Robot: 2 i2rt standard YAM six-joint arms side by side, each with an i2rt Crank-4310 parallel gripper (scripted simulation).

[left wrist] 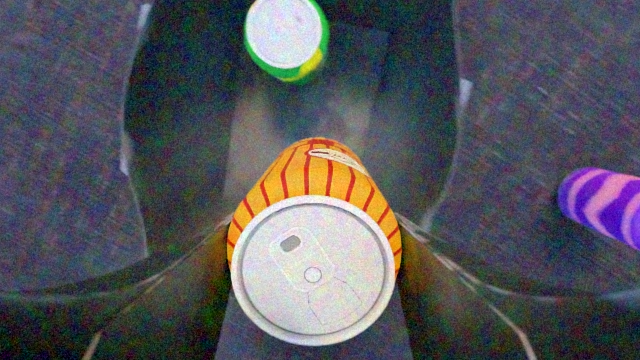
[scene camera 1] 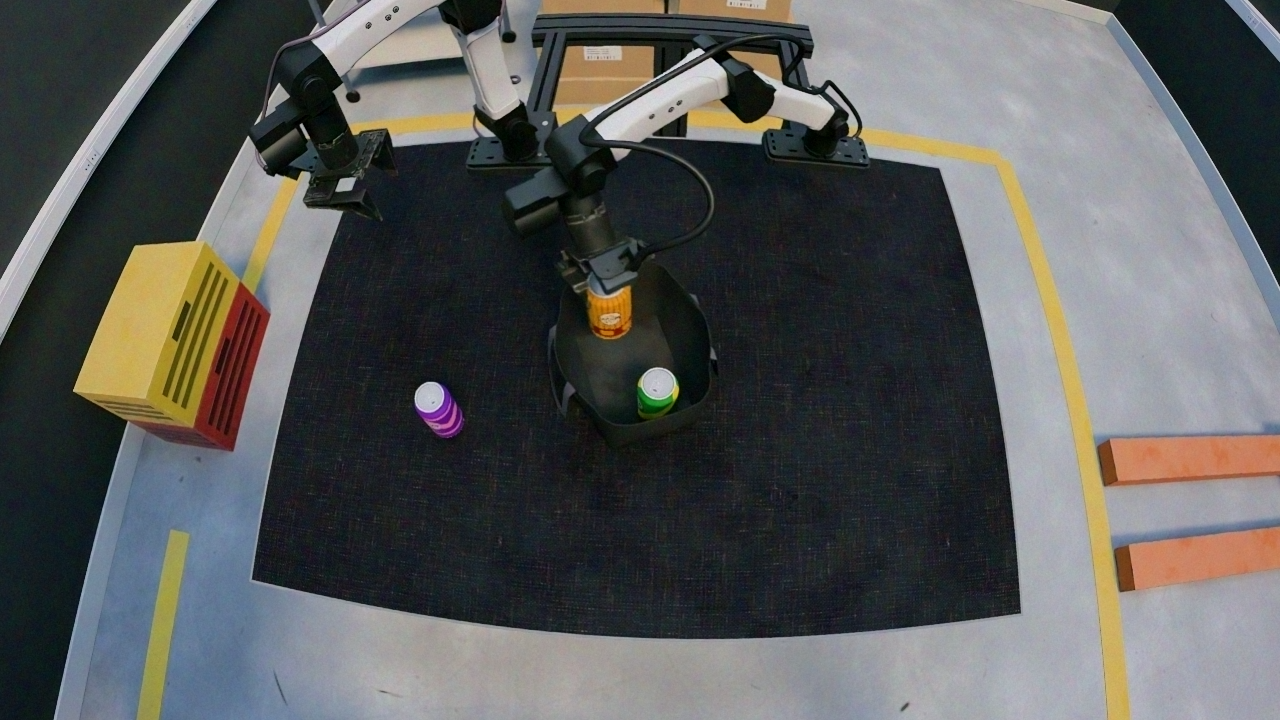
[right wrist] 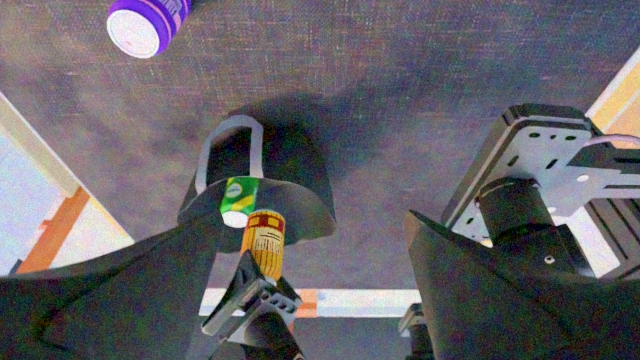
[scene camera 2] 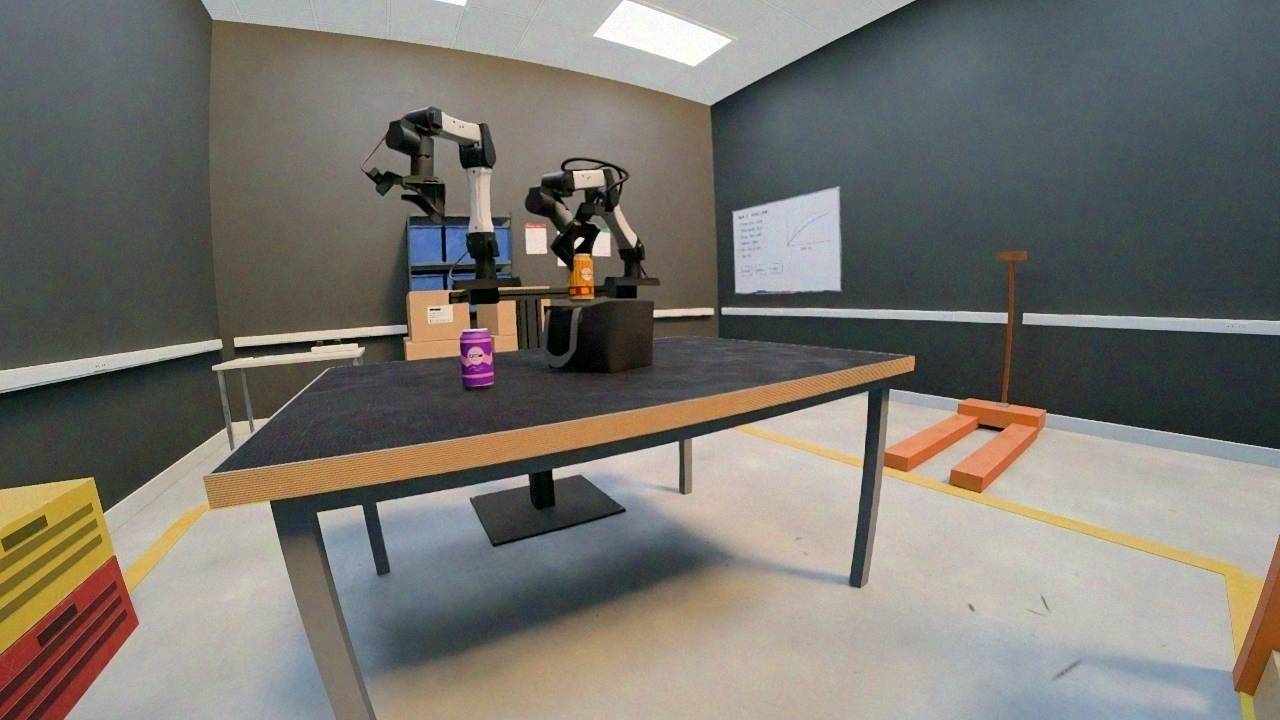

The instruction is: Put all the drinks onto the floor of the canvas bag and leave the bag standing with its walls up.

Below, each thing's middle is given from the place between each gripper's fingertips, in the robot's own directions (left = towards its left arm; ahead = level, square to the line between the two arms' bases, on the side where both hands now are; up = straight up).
Labels:
Now: left hand 3 cm above the orange can (scene camera 1: 608, 317). The rest, counted from my left hand: purple can (scene camera 2: 475, 345) 31 cm to the right, 20 cm below, 10 cm ahead.
My right hand (scene camera 1: 387, 197) is 120 mm short of the orange can, 330 mm to the right of it and 160 mm above it. From my right hand the other things lie so: purple can (210 mm ahead, 20 mm to the left, 330 mm below).

